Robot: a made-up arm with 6 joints. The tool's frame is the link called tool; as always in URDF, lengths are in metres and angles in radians. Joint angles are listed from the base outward.
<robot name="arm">
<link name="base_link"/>
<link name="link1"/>
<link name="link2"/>
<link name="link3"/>
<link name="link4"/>
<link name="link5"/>
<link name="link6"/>
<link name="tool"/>
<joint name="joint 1" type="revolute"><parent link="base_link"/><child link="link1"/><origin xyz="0.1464 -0.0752 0.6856" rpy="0 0 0"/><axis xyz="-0.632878 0.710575 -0.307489"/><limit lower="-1.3" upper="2.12"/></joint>
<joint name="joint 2" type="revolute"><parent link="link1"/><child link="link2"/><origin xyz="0.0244 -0.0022 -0.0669" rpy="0 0 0"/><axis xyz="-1 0 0"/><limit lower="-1.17" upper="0.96"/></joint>
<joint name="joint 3" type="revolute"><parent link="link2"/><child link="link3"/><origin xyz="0.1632 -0.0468 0.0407" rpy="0 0 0"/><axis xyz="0.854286 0.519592 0.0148"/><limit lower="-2.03" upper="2.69"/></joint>
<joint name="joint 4" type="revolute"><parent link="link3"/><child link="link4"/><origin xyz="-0.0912 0.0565 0.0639" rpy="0 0 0"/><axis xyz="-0.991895 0.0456 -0.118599"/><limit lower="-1.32" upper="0.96"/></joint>
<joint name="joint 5" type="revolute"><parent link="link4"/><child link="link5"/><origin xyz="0.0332 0.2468 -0.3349" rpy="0 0 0"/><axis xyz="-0.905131 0.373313 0.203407"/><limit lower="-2.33" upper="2.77"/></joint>
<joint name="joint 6" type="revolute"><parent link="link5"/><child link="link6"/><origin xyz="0.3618 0.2 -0.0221" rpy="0 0 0"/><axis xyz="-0.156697 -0.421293 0.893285"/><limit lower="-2.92" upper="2.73"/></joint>
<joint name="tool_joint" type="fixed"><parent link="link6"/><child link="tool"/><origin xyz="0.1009 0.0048 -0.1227" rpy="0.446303 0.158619 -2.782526"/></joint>
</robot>
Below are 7 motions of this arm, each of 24 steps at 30 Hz.
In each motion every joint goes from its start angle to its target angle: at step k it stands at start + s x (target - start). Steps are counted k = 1, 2, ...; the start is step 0. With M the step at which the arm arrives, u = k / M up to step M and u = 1 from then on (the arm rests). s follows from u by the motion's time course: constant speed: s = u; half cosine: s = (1 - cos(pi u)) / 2; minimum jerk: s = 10 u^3 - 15 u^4 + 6 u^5.
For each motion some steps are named. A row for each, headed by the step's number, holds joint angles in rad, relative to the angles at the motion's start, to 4 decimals.
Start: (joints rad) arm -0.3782 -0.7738 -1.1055 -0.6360 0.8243 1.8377
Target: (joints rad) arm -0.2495 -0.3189 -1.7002 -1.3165 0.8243 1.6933
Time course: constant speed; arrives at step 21
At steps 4, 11, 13, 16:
4: 0.0245 0.0866 -0.1133 -0.1296 0.0000 -0.0275
11: 0.0674 0.2383 -0.3115 -0.3565 0.0000 -0.0756
13: 0.0797 0.2816 -0.3681 -0.4213 0.0000 -0.0894
16: 0.0981 0.3466 -0.4531 -0.5185 0.0000 -0.1100

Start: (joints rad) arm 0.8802 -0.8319 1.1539 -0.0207 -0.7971 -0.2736
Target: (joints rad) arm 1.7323 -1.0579 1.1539 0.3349 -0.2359 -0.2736
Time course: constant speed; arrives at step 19
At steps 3, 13, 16, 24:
3: 0.1345 -0.0357 0.0000 0.0561 0.0886 0.0000
13: 0.5830 -0.1546 0.0000 0.2433 0.3840 0.0000
16: 0.7176 -0.1903 0.0000 0.2995 0.4726 0.0000
24: 0.8521 -0.2260 0.0000 0.3556 0.5612 0.0000

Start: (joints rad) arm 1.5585 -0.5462 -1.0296 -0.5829 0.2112 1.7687
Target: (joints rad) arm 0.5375 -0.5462 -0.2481 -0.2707 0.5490 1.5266
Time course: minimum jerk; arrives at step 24
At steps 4, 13, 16, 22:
4: -0.0362 0.0000 0.0277 0.0111 0.0120 -0.0086
13: -0.5899 0.0000 0.4515 0.1804 0.1952 -0.1399
16: -0.8067 0.0000 0.6175 0.2467 0.2669 -0.1913
22: -1.0158 0.0000 0.7775 0.3106 0.3361 -0.2409

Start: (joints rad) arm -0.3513 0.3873 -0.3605 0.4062 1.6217 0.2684
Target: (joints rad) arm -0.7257 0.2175 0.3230 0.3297 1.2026 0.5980
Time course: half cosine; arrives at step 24
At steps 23, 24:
23: -0.3728 -0.1691 0.6806 -0.0762 -0.4173 0.3282
24: -0.3744 -0.1698 0.6835 -0.0765 -0.4191 0.3296

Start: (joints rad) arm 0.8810 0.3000 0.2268 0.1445 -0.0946 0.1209
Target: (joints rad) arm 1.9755 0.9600 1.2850 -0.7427 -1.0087 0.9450
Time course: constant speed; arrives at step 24
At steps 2, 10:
2: 0.0912 0.0550 0.0882 -0.0739 -0.0762 0.0687
10: 0.4560 0.2750 0.4409 -0.3697 -0.3809 0.3434

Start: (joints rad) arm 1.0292 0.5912 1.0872 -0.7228 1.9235 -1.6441
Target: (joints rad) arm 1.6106 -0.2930 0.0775 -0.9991 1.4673 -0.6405
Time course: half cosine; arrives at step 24
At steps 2, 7, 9, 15, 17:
2: 0.0099 -0.0151 -0.0172 -0.0047 -0.0078 0.0171
7: 0.1137 -0.1730 -0.1975 -0.0540 -0.0892 0.1963
9: 0.1795 -0.2729 -0.3117 -0.0853 -0.1408 0.3098
15: 0.4019 -0.6113 -0.6980 -0.1910 -0.3154 0.6938
17: 0.4677 -0.7112 -0.8122 -0.2223 -0.3670 0.8073

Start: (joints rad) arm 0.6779 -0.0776 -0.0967 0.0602 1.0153 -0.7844
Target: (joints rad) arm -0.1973 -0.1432 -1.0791 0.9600 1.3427 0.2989
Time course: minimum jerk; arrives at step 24
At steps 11, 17, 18, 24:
11: -0.3695 -0.0277 -0.4148 0.3799 0.1382 0.4574
17: -0.7420 -0.0556 -0.8328 0.7628 0.2776 0.9184
18: -0.7846 -0.0588 -0.8807 0.8067 0.2935 0.9712
24: -0.8752 -0.0656 -0.9824 0.8998 0.3274 1.0833

